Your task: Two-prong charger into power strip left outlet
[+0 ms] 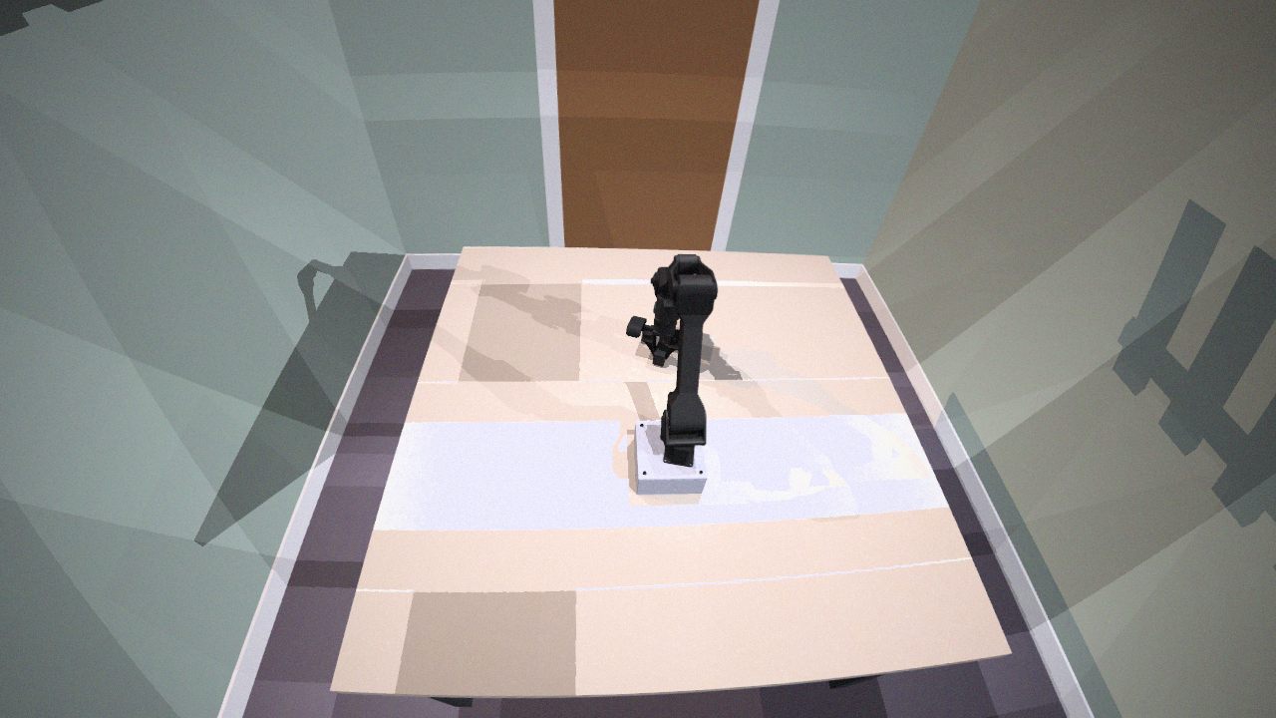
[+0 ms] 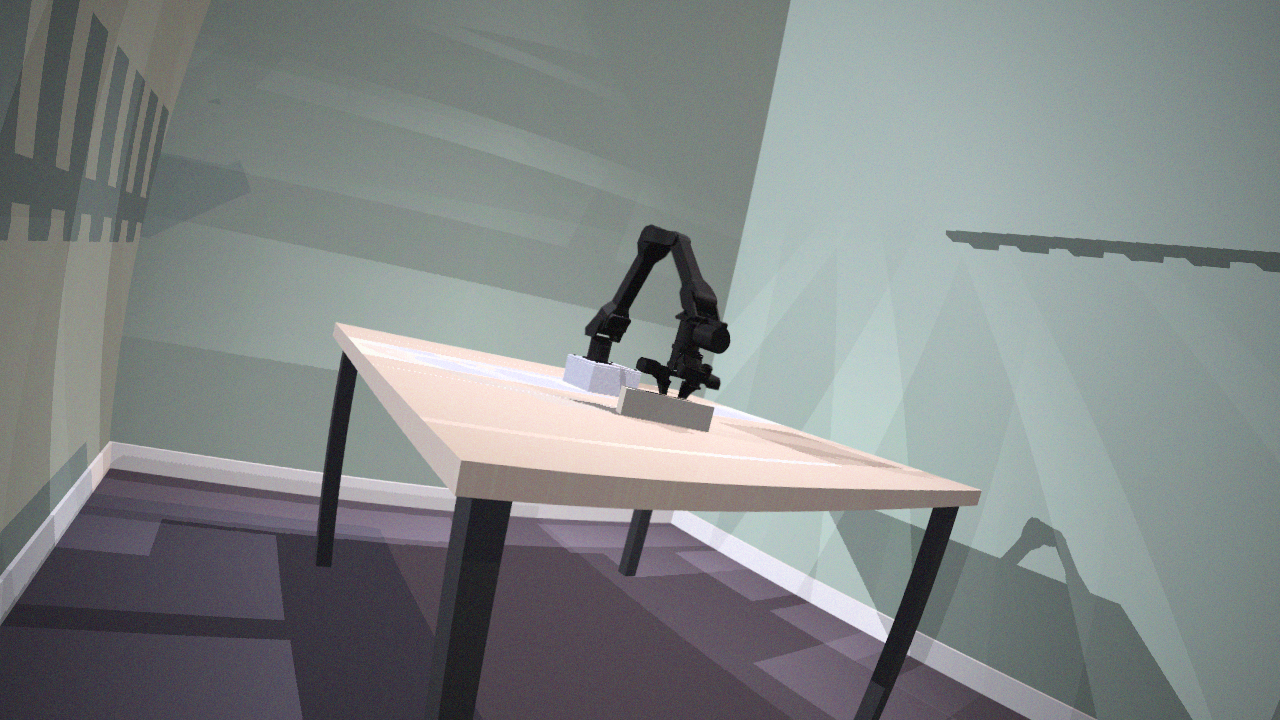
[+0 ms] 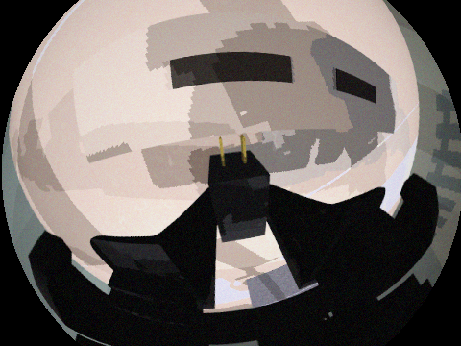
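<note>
Right now my gripper tip is 20 mm short of the two-prong charger and 10 mm below it.
</note>
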